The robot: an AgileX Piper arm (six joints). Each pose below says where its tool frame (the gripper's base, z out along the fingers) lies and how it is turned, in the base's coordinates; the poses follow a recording.
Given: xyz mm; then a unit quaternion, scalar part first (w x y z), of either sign.
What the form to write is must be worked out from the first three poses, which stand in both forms.
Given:
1: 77, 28, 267, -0.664, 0.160, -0.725, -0.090
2: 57, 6, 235, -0.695, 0.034, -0.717, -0.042
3: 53, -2, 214, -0.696, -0.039, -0.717, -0.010
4: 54, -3, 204, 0.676, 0.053, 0.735, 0.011
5: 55, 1, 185, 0.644, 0.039, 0.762, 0.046
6: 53, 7, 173, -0.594, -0.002, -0.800, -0.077
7: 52, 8, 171, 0.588, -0.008, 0.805, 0.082
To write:
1: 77, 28, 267, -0.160, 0.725, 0.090, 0.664
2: 57, 6, 235, -0.034, 0.717, 0.042, 0.695
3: 53, -2, 214, 0.039, 0.717, 0.010, 0.696
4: 54, -3, 204, 0.053, 0.735, 0.011, 0.676
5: 55, 1, 185, 0.039, 0.762, 0.046, 0.644
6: 53, 7, 173, 0.002, 0.800, 0.077, 0.594
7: 52, 8, 171, -0.008, 0.805, 0.082, 0.588
